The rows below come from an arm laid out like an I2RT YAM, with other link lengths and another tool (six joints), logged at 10 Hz.
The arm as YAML. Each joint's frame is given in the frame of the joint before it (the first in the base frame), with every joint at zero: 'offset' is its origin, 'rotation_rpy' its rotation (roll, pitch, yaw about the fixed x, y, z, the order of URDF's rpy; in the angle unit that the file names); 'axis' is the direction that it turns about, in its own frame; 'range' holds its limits. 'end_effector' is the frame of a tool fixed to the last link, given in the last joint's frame.
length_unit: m
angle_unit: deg
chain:
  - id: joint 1
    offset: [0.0, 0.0, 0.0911]
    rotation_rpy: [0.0, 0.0, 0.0]
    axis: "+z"
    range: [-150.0, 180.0]
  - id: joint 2
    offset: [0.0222, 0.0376, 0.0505]
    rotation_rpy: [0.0, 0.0, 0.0]
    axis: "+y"
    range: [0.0, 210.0]
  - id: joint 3
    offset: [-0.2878, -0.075, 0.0]
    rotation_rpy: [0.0, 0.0, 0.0]
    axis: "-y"
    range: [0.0, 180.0]
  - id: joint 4
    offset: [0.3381, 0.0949, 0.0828]
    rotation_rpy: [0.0, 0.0, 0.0]
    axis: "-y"
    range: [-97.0, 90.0]
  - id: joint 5
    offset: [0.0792, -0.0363, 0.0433]
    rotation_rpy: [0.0, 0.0, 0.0]
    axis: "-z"
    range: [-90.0, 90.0]
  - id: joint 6
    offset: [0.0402, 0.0, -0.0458]
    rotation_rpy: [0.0, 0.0, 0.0]
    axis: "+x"
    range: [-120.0, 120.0]
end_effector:
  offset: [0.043, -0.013, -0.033]
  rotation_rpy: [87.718, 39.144, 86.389]
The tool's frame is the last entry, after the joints.
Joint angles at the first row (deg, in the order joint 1, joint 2, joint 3, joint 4, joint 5, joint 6):
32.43, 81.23, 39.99, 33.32, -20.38, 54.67
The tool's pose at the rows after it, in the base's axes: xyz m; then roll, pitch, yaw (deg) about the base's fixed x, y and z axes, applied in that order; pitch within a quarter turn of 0, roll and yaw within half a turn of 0:
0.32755, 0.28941, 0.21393, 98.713, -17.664, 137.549
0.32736, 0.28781, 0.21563, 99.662, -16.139, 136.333
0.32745, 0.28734, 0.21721, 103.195, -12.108, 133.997
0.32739, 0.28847, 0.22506, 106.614, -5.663, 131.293
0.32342, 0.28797, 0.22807, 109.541, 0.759, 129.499
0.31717, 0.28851, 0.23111, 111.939, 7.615, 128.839
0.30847, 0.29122, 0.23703, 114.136, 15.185, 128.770
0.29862, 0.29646, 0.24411, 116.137, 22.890, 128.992
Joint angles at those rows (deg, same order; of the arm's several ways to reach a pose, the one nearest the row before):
32.49, 81.08, 40.08, 33.08, -20.23, 54.67
32.65, 80.28, 40.33, 30.99, -18.89, 53.05
33.42, 79.41, 41.96, 24.68, -15.81, 48.70
34.93, 78.45, 44.64, 17.31, -10.51, 42.83
36.56, 77.58, 46.09, 11.84, -5.31, 37.50
38.55, 76.82, 47.23, 7.49, -0.21, 32.03
41.19, 76.14, 48.57, 3.43, 5.64, 26.34
44.32, 75.94, 50.10, 0.12, 12.06, 20.92

